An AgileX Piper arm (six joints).
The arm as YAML. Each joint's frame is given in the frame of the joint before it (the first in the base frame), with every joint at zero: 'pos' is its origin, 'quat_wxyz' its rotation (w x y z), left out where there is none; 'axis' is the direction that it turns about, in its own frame. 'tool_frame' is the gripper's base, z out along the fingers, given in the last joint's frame.
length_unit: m
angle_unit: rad
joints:
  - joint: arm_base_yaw
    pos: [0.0, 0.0, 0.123]
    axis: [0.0, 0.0, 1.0]
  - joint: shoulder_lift
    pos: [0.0, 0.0, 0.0]
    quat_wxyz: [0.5, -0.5, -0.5, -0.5]
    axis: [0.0, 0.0, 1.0]
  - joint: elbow
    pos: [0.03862, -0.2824, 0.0]
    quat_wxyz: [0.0, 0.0, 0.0, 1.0]
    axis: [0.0, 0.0, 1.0]
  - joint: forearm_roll
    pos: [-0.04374, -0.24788, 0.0]
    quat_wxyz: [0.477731, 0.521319, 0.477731, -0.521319]
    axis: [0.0, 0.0, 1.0]
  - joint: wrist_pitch
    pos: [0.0, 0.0, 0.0]
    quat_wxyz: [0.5, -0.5, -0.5, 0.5]
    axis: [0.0, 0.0, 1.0]
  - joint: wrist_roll
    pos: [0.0, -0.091, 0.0]
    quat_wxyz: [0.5, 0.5, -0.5, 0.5]
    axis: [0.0, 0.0, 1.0]
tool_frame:
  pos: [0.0, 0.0, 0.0]
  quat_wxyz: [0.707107, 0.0, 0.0, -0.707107]
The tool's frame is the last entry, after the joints.
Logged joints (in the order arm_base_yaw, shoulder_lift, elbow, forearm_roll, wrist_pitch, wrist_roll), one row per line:
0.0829, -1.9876, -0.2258, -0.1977, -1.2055, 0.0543
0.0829, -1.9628, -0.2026, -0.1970, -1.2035, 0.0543
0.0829, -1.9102, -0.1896, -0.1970, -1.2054, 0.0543
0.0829, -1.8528, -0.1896, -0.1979, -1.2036, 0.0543
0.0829, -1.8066, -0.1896, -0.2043, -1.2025, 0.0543
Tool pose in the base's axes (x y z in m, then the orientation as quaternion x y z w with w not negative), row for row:
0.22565, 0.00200, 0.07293, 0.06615, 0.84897, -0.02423, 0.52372
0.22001, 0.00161, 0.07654, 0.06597, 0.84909, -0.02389, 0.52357
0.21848, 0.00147, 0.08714, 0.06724, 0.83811, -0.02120, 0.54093
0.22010, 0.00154, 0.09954, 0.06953, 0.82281, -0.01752, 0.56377
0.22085, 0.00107, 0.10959, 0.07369, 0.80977, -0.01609, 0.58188
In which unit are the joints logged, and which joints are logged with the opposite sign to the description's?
The joints are logged in radians. Opposite sign: shoulder_lift, forearm_roll.
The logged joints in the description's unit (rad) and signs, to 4 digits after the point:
0.0829, 1.9876, -0.2258, 0.1977, -1.2055, 0.0543
0.0829, 1.9628, -0.2026, 0.1970, -1.2035, 0.0543
0.0829, 1.9102, -0.1896, 0.1970, -1.2054, 0.0543
0.0829, 1.8528, -0.1896, 0.1979, -1.2036, 0.0543
0.0829, 1.8066, -0.1896, 0.2043, -1.2025, 0.0543

